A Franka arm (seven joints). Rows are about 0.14 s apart.
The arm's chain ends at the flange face. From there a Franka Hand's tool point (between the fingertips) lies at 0.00 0.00 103.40 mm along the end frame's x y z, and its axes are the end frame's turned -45 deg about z.
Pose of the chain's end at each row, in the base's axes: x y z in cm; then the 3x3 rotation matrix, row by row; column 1 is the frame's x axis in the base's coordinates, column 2 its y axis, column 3 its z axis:
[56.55, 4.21, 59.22], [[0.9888, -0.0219, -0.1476], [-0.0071, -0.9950, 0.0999], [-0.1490, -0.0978, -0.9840]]
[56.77, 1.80, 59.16], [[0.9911, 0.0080, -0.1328], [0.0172, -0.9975, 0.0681], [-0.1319, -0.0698, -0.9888]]
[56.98, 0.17, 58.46], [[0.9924, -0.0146, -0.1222], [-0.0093, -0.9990, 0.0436], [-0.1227, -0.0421, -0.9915]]
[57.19, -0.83, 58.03], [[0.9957, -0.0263, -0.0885], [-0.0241, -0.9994, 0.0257], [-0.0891, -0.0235, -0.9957]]
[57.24, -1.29, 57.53], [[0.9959, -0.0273, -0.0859], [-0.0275, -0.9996, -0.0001], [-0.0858, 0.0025, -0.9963]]
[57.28, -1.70, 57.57], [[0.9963, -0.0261, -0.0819], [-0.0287, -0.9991, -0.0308], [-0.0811, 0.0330, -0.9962]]
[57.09, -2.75, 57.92], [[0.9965, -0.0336, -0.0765], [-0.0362, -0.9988, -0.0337], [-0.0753, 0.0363, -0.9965]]
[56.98, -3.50, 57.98], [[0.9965, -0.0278, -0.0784], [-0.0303, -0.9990, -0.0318], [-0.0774, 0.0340, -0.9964]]
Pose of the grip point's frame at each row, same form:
[55.02, 5.24, 49.05], [[0.7147, 0.6837, -0.1476], [0.6986, -0.7086, 0.0999], [-0.0362, -0.1745, -0.9840]]
[55.40, 2.50, 48.94], [[0.6952, 0.7065, -0.1328], [0.7175, -0.6932, 0.0681], [-0.0439, -0.1426, -0.9888]]
[55.72, 0.62, 48.21], [[0.7121, 0.6914, -0.1222], [0.6998, -0.7130, 0.0436], [-0.0570, -0.1165, -0.9915]]
[56.27, -0.56, 47.73], [[0.7227, 0.6855, -0.0885], [0.6896, -0.7237, 0.0257], [-0.0464, -0.0796, -0.9957]]
[56.35, -1.29, 47.23], [[0.7235, 0.6849, -0.0859], [0.6874, -0.7263, -0.0001], [-0.0624, -0.0589, -0.9963]]
[56.43, -2.02, 47.27], [[0.7229, 0.6860, -0.0819], [0.6862, -0.7268, -0.0308], [-0.0807, -0.0340, -0.9962]]
[56.30, -3.10, 47.62], [[0.7284, 0.6809, -0.0765], [0.6807, -0.7319, -0.0337], [-0.0789, -0.0276, -0.9965]]
[56.17, -3.83, 47.68], [[0.7243, 0.6850, -0.0784], [0.6850, -0.7278, -0.0318], [-0.0788, -0.0307, -0.9964]]

